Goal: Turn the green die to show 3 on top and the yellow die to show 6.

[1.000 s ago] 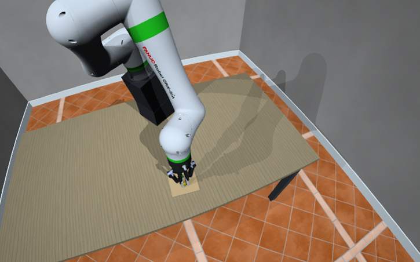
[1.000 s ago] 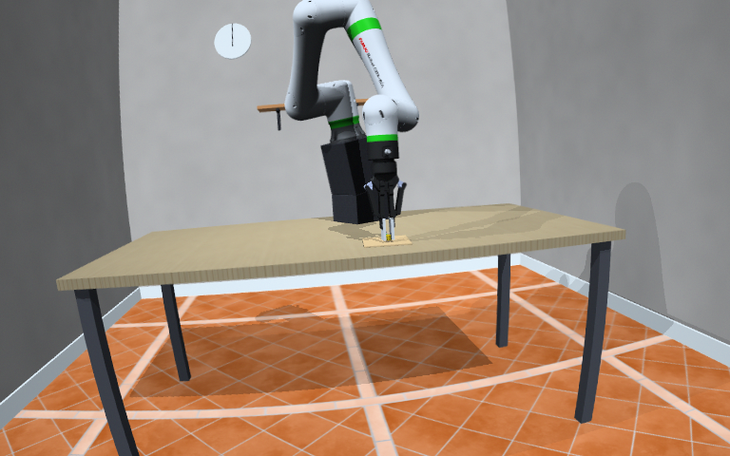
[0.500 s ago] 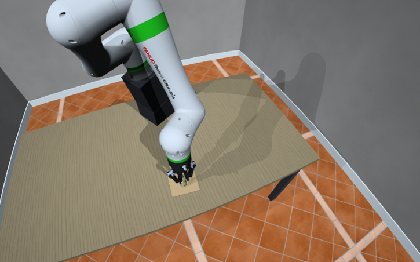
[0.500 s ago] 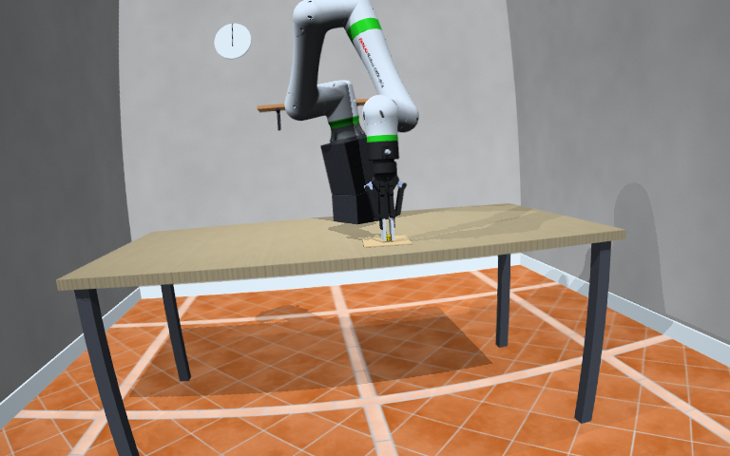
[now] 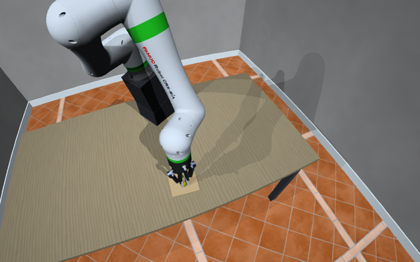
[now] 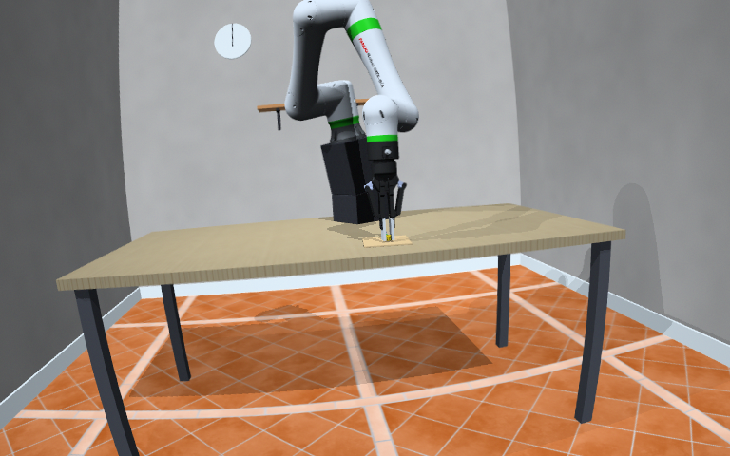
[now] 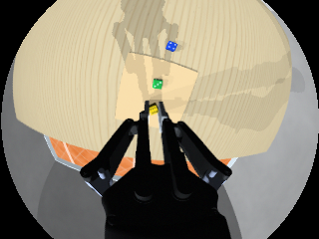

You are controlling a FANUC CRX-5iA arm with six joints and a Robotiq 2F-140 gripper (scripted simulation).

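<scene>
The yellow die is 3 cm below my hand. The rest, counted from my hand: tan mat (2 cm behind, 4 cm below); then blue die (12 cm behind, 4 cm below); then green die (5 cm behind, 3 cm below).
</scene>
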